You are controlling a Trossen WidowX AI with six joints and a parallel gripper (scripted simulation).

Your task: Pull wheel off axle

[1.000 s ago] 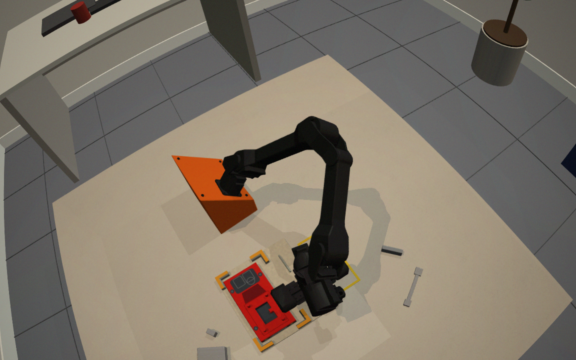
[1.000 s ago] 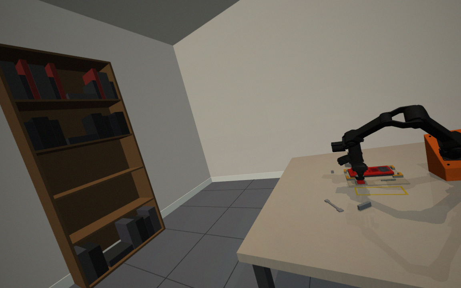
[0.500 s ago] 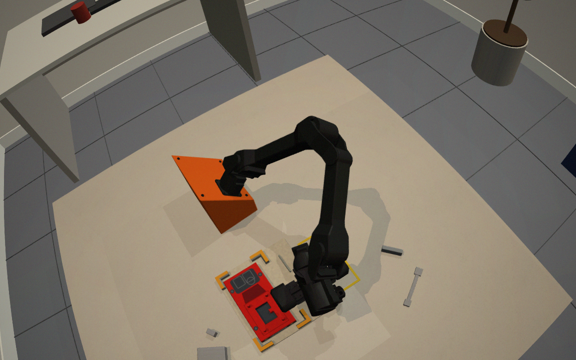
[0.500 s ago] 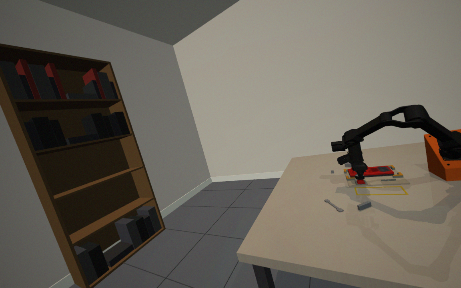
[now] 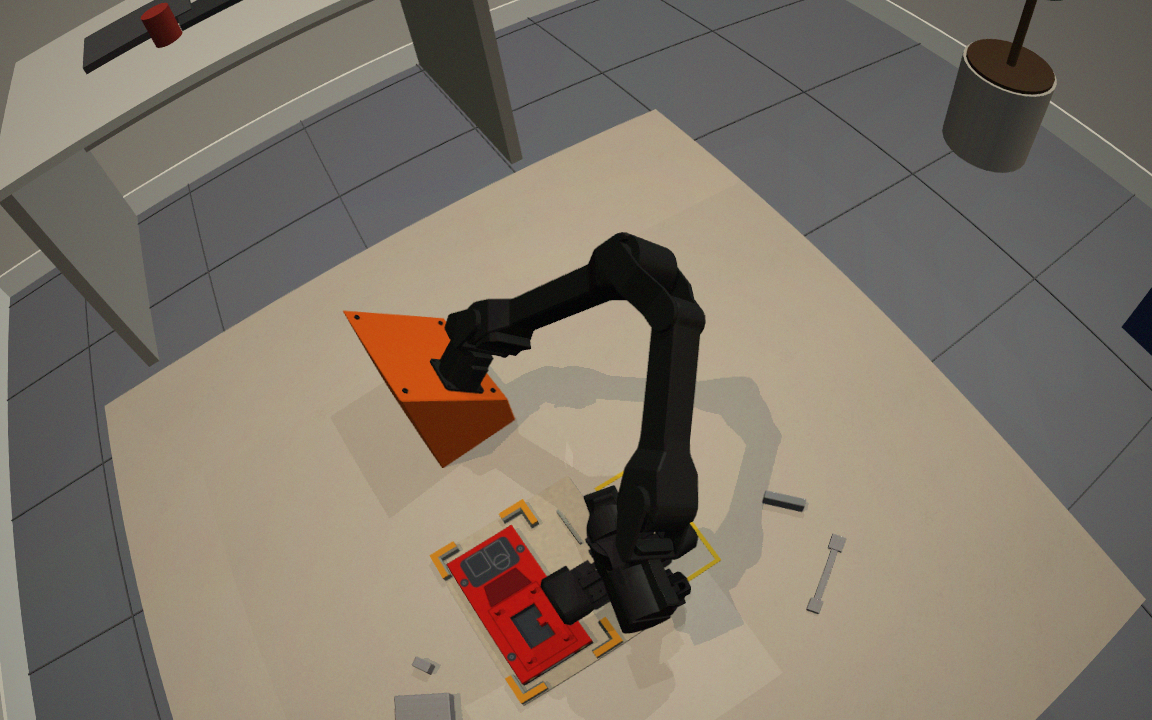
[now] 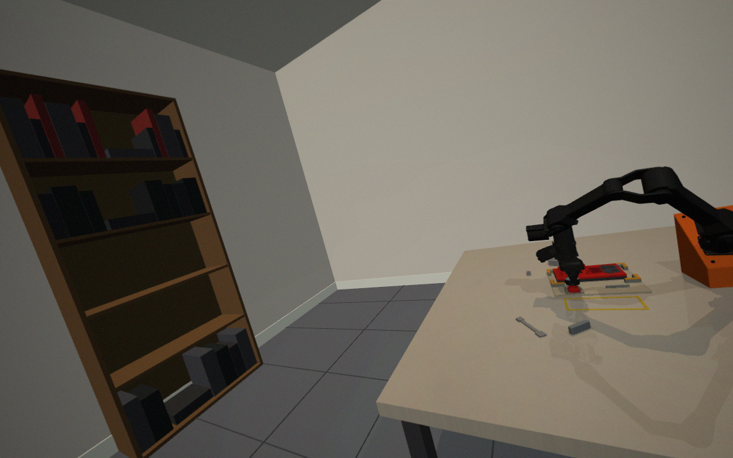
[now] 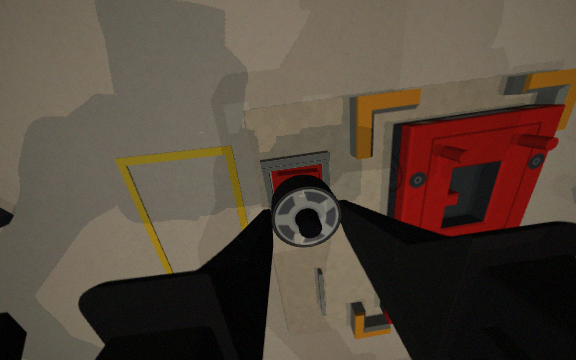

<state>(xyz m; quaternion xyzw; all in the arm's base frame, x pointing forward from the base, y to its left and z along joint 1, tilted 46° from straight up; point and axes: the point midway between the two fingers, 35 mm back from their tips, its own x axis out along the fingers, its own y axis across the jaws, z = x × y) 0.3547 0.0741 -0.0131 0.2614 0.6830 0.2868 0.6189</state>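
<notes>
My gripper tip is now right at the wheel. From my gripper tip the other things lie so: axle: 1 cm below.
</notes>
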